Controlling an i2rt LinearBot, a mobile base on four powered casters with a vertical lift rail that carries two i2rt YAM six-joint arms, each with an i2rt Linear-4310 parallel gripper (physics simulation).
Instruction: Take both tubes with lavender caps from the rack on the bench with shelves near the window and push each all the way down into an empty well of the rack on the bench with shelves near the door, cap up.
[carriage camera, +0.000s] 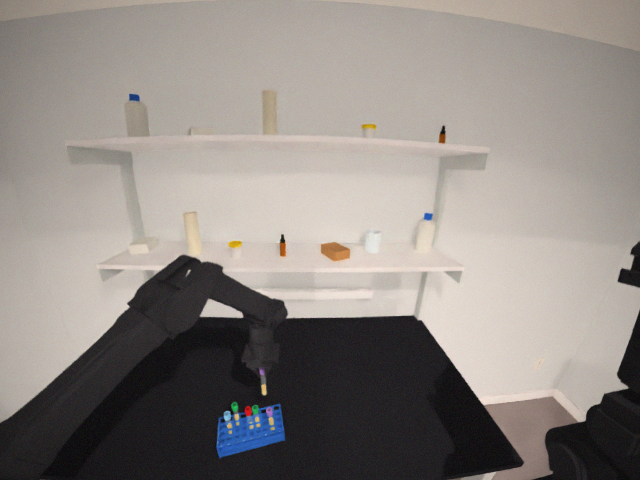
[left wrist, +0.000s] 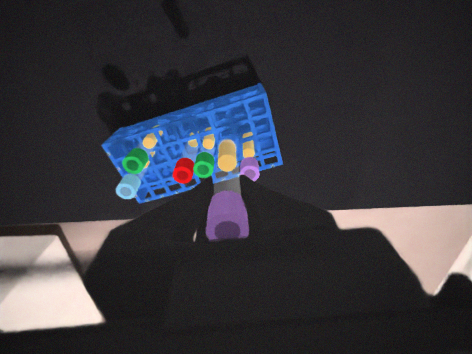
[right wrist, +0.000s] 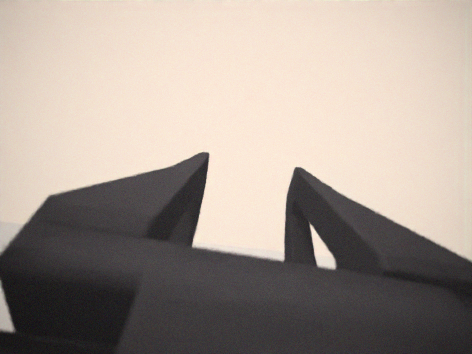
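My left gripper is shut on a tube with a purple (lavender) cap. The tube hangs nearly upright, cap up, its yellow-filled lower end above and apart from the rack. The blue rack stands on the black bench, low in the carriage view. Another lavender-capped tube stands in the rack at its right end, cap up. Empty wells show around it. My right gripper is open with nothing between its fingers; it faces a pale plain surface.
The rack also holds a red-capped tube, two green-capped tubes and a light-blue-capped tube. Two white shelves with bottles and jars hang above the black bench. The right arm is at the right edge.
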